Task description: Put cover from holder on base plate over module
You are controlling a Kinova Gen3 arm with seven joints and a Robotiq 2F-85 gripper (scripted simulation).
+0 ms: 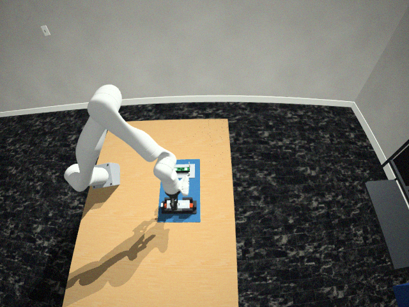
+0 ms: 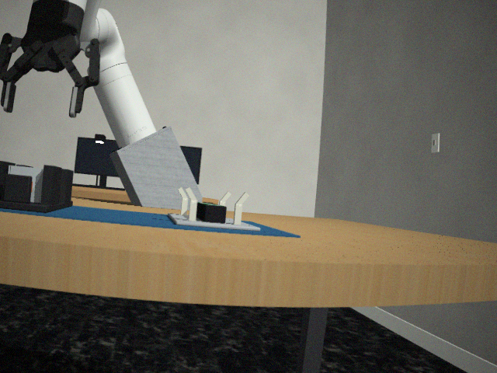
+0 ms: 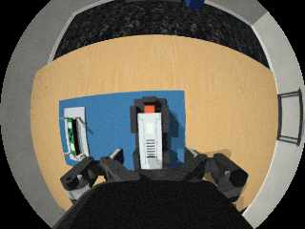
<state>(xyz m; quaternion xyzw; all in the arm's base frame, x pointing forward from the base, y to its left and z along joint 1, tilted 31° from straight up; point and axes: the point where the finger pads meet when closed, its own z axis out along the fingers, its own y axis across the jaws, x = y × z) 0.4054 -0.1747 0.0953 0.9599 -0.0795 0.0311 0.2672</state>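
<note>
My hand is 10 mm to the right of the cover and 100 mm above it.
</note>
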